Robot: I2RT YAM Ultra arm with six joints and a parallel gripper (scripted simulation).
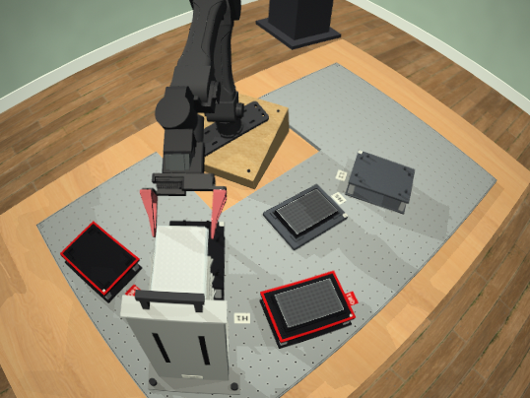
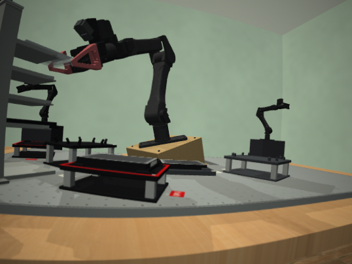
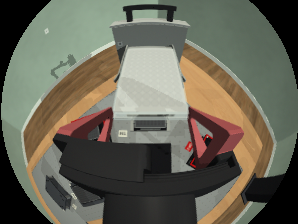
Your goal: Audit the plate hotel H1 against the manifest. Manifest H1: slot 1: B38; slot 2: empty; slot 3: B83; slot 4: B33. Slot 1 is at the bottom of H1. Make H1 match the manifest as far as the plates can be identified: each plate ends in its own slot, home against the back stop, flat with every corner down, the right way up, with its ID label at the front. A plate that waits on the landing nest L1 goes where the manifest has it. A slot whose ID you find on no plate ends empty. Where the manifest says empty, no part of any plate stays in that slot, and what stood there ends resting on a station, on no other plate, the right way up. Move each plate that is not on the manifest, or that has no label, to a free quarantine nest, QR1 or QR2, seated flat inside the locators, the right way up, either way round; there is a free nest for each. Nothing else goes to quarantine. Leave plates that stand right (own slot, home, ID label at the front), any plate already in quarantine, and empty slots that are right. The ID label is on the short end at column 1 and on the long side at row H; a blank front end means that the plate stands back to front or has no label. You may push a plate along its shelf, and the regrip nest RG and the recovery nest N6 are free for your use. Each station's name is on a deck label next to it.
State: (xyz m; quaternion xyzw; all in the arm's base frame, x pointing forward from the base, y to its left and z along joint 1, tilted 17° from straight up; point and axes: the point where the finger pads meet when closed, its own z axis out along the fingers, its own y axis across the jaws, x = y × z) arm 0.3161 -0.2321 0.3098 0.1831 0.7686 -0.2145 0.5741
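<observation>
Now: the pale translucent plate 50 mm ahead of my hand, 30 mm to the right of it and 10 mm above it. Also, from my hand: plate hotel H1: 140 mm ahead, 90 mm to the right, 100 mm below; then hotel handle: 140 mm ahead, 90 mm to the right, 90 mm above; then red-edged quarantine nest: 190 mm behind, 150 mm to the right, 220 mm below.
</observation>
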